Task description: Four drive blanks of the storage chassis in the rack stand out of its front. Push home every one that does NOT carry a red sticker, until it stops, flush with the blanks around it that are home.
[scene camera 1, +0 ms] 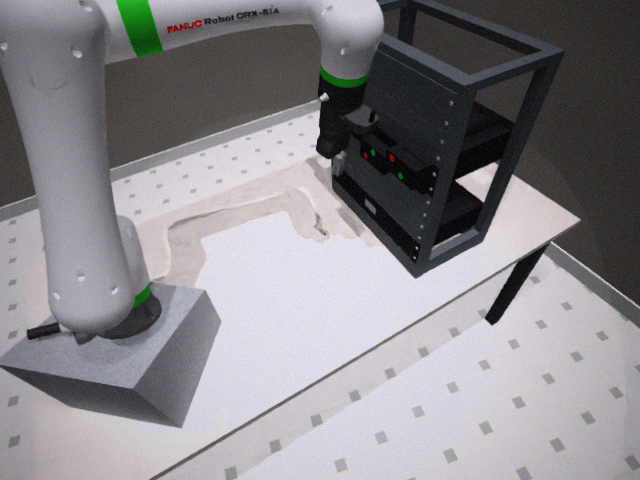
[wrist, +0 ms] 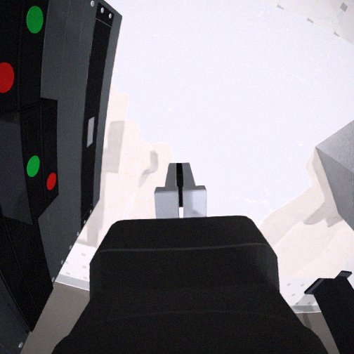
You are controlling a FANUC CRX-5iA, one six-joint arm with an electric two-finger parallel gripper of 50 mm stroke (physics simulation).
Labels:
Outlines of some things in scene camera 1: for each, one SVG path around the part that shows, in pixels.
My gripper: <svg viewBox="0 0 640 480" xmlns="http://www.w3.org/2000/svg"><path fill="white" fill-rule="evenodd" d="M320 108L320 135L317 139L316 151L326 159L334 157L331 172L338 177L342 174L345 157L347 156L343 150L349 145L350 133L352 131L338 122L338 120L325 116Z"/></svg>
A rack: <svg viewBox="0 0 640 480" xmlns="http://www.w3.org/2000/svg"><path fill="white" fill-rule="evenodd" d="M383 0L377 2L382 12L401 8L398 39L383 32L382 39L371 62L363 101L360 105L365 104L372 110L375 110L380 120L378 127L365 136L354 132L350 133L349 145L343 150L347 154L343 171L338 177L332 173L332 189L415 279L418 279L426 272L468 249L480 245L484 241L566 50L432 0ZM500 160L484 202L455 181ZM535 70L515 123L474 101L478 90ZM416 13L420 11L527 56L468 75L412 47Z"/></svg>

